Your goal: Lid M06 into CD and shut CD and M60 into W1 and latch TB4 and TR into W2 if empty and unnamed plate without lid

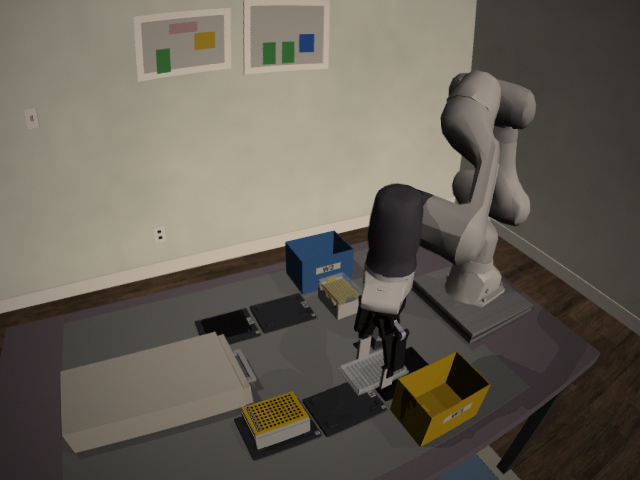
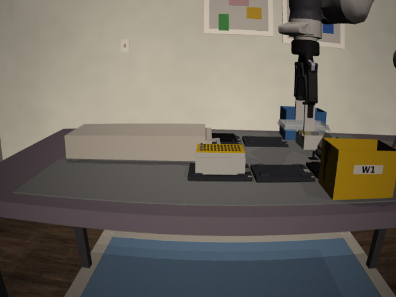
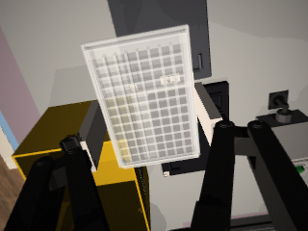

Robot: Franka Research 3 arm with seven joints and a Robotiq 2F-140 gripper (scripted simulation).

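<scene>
Right now my hand is 180 mm past the green key DONE, 200 mm to the left of it and 100 mm above it. Also, from my hand: black nest: 130 mm behind, 60 mm to the right, 160 mm below; then yellow bin W1: 140 mm behind, 90 mm to the left, 130 mm below; then tip rack TR: 210 mm ahead, 40 mm to the right, 110 mm below.
</scene>
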